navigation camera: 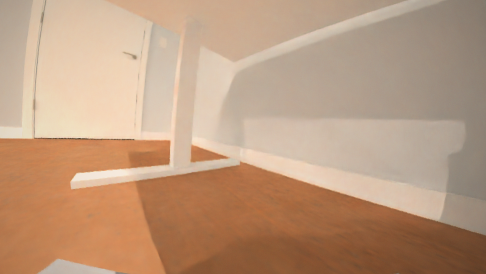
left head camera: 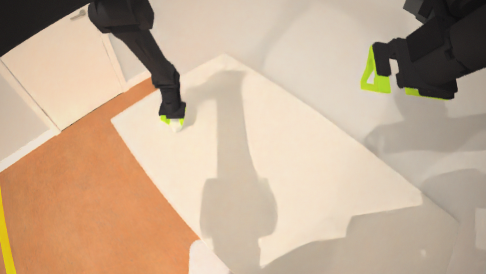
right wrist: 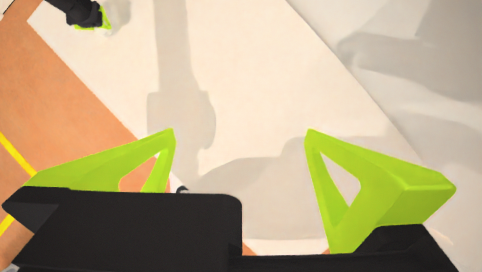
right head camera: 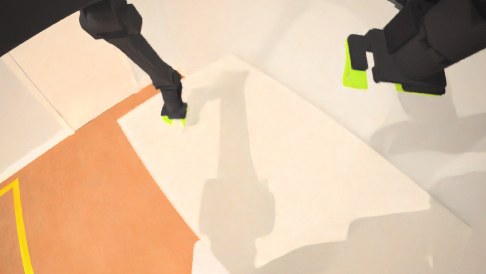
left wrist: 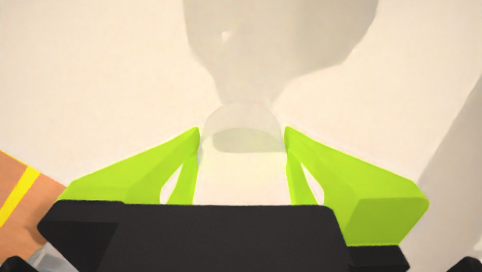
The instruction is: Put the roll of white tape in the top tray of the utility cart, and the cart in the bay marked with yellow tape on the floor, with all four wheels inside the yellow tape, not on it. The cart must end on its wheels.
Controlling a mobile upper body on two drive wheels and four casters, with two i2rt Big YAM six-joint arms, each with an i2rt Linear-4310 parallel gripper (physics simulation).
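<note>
The roll of white tape [left head camera: 175, 126] [left wrist: 242, 113] is on the white table [left head camera: 310, 150] [right head camera: 320, 150] [right wrist: 250, 75], near its far left corner. My left gripper [left head camera: 172, 120] [right head camera: 174, 121] [left wrist: 241, 135] [right wrist: 103, 28] is shut on the roll, with a green fingertip against each side; whether the roll touches the table is hard to tell. My right gripper [left head camera: 400, 92] [right head camera: 385, 90] [right wrist: 240, 136] is open and empty, high at the right. Yellow floor tape [left head camera: 6, 240] [right head camera: 21, 230] [left wrist: 19, 197] [right wrist: 17, 154] shows at the left. The utility cart cannot be made out in any view.
A door [left head camera: 65, 70] [navigation camera: 87, 75] stands beyond the table at the left. In the navigation view, a white table leg [navigation camera: 183, 100] with a long foot [navigation camera: 115, 174] stands ahead. A grey wall [navigation camera: 350, 95] runs along the right. A pale rounded piece [left head camera: 205, 257] shows at the bottom.
</note>
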